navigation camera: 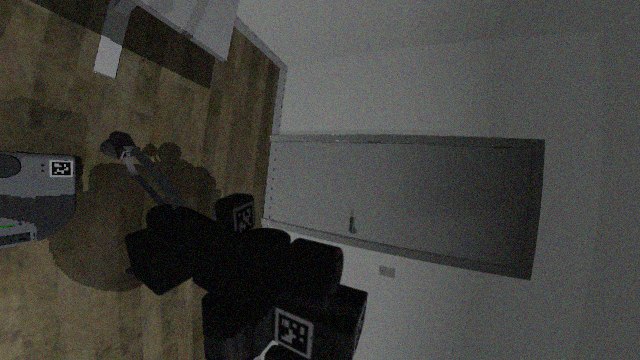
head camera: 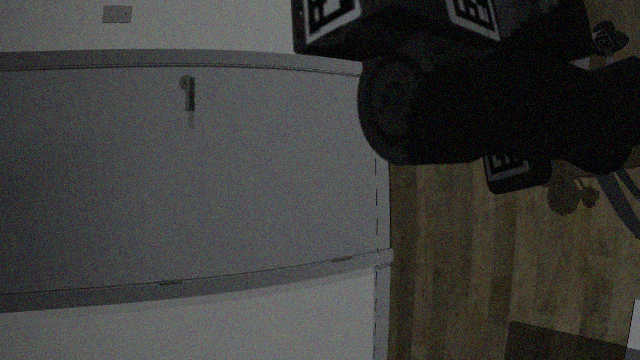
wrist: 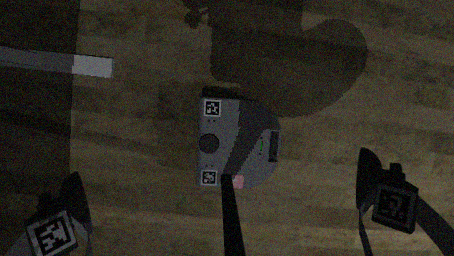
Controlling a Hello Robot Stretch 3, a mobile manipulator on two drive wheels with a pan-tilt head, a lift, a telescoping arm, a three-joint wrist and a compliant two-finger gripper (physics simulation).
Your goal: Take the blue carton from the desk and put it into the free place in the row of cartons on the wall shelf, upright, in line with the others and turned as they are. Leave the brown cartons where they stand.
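The blue carton, the brown cartons and the wall shelf do not show in the head, navigation or wrist view. My gripper is open in the wrist view, its two fingers far apart at the lower left and lower right, with bare floor and part of my base seen between and beyond them. Its fingertips also show small at the left in the navigation view and at the upper right in the head view. They hold no carton.
A closed grey door with a handle stands in the pale wall beside the arm. A small wall plate is near it. Pale furniture stands at the upper left. My base is on the wooden floor.
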